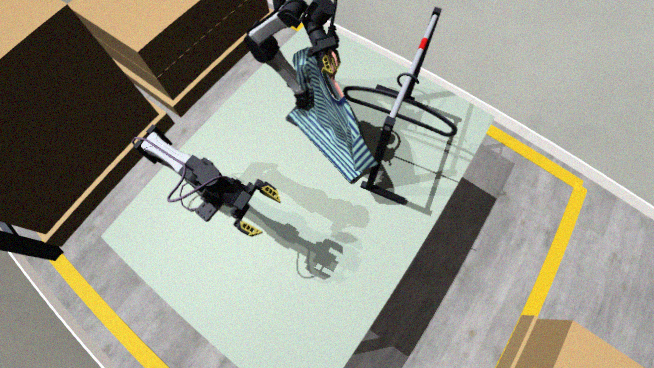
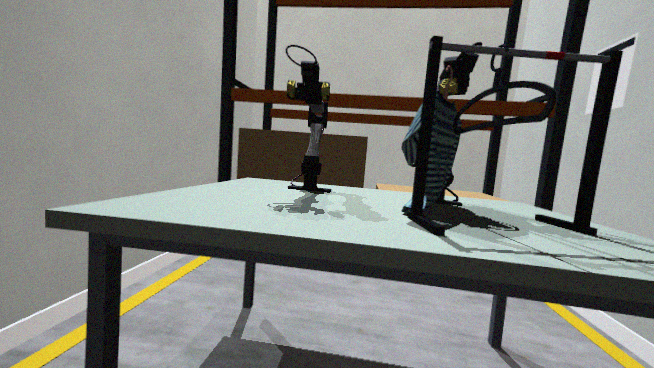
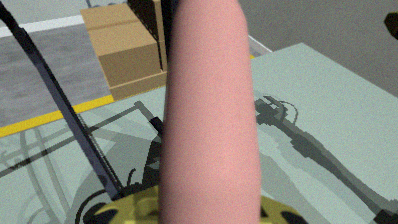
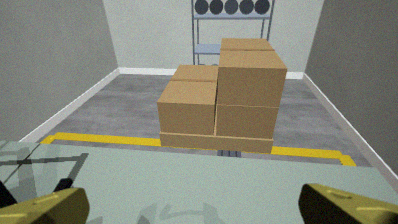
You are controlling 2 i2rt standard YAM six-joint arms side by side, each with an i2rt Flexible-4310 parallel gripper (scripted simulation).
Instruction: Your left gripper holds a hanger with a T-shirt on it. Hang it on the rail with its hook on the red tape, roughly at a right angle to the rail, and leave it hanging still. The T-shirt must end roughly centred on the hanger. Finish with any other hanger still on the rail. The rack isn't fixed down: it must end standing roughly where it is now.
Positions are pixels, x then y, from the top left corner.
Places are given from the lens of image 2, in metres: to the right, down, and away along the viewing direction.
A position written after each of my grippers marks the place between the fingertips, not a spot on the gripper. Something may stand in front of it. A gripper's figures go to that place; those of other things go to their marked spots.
my right gripper [image 2: 307,88]: -0.07, -0.32, 0.99
blue-striped t-shirt [image 2: 444,142]: 0.42, -0.15, 1.06
black hanger [image 2: 550,93]: 0.47, -0.19, 0.64
The marked spots on the black hanger and the blue-striped t-shirt are 0.43 m apart.
